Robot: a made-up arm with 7 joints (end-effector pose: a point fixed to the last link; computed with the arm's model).
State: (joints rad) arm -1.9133 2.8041 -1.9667 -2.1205 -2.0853 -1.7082 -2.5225
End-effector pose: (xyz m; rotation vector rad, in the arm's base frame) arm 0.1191 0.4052 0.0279 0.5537 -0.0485 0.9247
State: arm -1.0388 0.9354 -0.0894 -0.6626 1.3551 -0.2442 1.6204
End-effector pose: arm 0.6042 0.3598 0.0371 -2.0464 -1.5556 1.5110
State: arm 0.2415 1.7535 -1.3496 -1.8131 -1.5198 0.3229 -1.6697
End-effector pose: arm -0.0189 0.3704 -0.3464 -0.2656 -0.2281 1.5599
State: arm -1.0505 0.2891 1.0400 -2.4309 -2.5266 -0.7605 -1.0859
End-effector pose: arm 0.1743 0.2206 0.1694 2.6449 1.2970 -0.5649
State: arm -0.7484 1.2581 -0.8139 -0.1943 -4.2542 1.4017 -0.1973
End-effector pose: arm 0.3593 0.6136 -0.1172 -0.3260 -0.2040 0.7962
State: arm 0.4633 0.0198 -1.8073 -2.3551 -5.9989 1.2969 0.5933
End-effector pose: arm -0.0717 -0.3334 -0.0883 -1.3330 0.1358 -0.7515
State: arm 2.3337 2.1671 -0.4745 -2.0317 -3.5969 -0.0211 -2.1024
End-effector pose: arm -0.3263 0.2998 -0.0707 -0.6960 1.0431 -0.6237
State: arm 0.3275 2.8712 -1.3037 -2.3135 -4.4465 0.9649 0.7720
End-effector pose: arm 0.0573 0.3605 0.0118 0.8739 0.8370 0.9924
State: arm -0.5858 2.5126 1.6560 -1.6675 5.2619 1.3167 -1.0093
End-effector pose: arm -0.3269 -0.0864 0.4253 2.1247 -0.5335 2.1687
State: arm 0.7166 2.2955 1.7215 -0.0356 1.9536 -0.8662 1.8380
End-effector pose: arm 0.1763 0.5548 0.4191 1.4436 1.6690 -0.0961
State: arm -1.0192 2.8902 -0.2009 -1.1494 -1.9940 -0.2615 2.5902
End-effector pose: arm -0.1593 0.1664 0.6040 2.4268 -1.2614 -0.1133
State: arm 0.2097 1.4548 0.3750 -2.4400 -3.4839 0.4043 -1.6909
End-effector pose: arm 0.2971 0.1248 0.0450 -0.4974 -1.6927 -1.2989
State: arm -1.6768 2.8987 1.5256 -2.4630 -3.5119 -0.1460 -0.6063
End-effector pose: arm -0.2413 -0.1902 -0.0817 -0.8816 1.1835 1.8784
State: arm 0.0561 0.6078 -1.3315 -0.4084 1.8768 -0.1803 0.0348
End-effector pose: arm -0.0059 0.2864 -0.6584 0.2380 -0.2739 0.5441
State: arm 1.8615 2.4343 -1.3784 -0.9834 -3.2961 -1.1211 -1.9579
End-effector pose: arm -0.0045 0.6489 0.1692 1.4004 1.5562 -2.0742
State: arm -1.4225 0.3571 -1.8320 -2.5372 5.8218 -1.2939 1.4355
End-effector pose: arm 0.0562 -0.2310 -0.1726 1.8652 -0.8168 1.8163
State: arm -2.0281 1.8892 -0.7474 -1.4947 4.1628 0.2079 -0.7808
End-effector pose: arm 0.1272 0.2501 0.5100 -2.1676 -1.6917 -0.2147
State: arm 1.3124 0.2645 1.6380 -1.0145 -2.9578 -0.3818 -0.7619
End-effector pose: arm -0.5904 0.3078 -0.0297 -0.9251 1.5829 -1.7554
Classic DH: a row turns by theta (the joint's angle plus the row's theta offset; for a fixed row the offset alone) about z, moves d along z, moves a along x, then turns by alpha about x. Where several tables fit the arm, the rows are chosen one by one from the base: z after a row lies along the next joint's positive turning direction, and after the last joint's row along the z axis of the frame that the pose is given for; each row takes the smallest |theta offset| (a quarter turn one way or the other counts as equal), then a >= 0, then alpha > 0; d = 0 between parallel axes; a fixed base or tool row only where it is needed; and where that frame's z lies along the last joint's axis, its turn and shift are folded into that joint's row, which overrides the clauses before.
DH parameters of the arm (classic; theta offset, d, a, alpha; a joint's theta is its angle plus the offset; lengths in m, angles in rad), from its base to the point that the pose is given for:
base (fixed): 0 0 0 -1.2217
joint 1: 1.5708 0 0 1.5708
joint 2: 1.2217 0 0 -1.5708
joint 3: -1.5708 -0.3452 0.0388 -1.5708
joint 4: 0 0 -0.0449 1.5708
joint 5: 0 -0.3707 0 -1.5708
joint 6: 0 0 0 1.5708
joint 7: 0 0 0 0

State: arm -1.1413 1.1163 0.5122 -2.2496 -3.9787 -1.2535 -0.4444
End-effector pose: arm 0.1156 0.1155 0.3485 1.4155 1.8602 -0.5258
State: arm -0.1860 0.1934 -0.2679 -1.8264 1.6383 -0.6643 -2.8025
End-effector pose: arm 0.4382 -0.0761 -0.2373 1.3418 -1.4918 -0.5293
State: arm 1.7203 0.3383 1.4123 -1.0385 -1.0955 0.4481 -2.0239
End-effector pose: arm -0.5770 0.2940 0.1425 -0.8679 2.3349 -1.1330
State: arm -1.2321 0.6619 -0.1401 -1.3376 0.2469 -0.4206 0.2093
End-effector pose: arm 0.5697 0.0176 0.2275 -0.1808 -2.8561 -0.6165
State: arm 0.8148 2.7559 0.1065 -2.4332 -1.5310 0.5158 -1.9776
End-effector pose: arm 0.2807 0.0915 -0.1418 -0.7156 -0.2804 0.0774
